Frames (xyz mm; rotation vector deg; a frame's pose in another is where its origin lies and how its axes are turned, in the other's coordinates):
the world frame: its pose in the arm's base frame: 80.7 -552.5 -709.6 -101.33 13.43 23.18
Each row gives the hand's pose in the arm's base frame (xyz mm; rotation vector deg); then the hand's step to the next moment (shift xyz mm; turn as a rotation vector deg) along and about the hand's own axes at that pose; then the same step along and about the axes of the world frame.
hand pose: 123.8 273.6 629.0 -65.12 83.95 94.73
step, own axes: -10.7 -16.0 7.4 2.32 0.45 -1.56
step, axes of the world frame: 15.4 -11.6 7.4 -0.34 2.54 -1.21
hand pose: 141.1 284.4 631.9 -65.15 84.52 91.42
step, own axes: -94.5 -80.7 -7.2 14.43 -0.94 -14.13
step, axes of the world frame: 81.4 -92.8 -16.0 1.92 16.45 -11.59
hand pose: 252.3 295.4 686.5 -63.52 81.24 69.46
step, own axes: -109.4 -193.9 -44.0 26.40 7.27 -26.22
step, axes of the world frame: 151.3 -135.8 -100.9 -5.14 32.02 -19.64
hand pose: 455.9 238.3 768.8 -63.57 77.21 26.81
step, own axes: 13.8 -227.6 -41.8 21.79 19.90 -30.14
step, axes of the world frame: 115.5 -95.9 -176.6 -17.38 35.79 -13.99
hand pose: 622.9 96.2 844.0 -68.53 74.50 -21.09
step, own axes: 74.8 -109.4 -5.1 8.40 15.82 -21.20
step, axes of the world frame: 30.0 -43.9 -121.5 -15.35 22.80 -3.85
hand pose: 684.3 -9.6 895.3 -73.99 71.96 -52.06
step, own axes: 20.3 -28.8 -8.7 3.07 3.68 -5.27
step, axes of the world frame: -12.4 -17.7 -29.2 -3.74 5.74 -1.96
